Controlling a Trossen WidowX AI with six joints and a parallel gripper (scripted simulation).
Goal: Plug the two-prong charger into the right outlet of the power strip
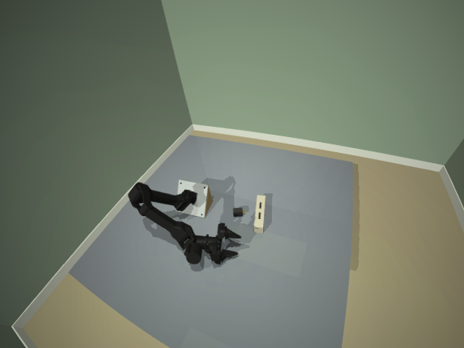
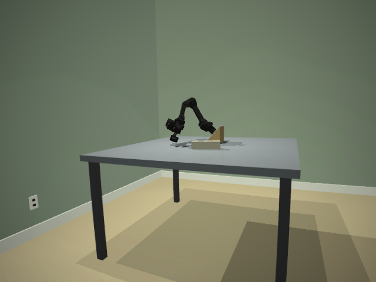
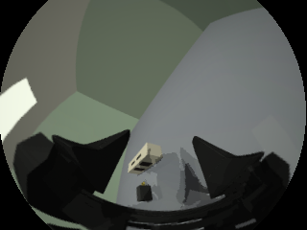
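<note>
Right now the black two-prong charger is 22 cm to the left of my gripper tip, 9 cm behind it and 8 cm below it.
</note>
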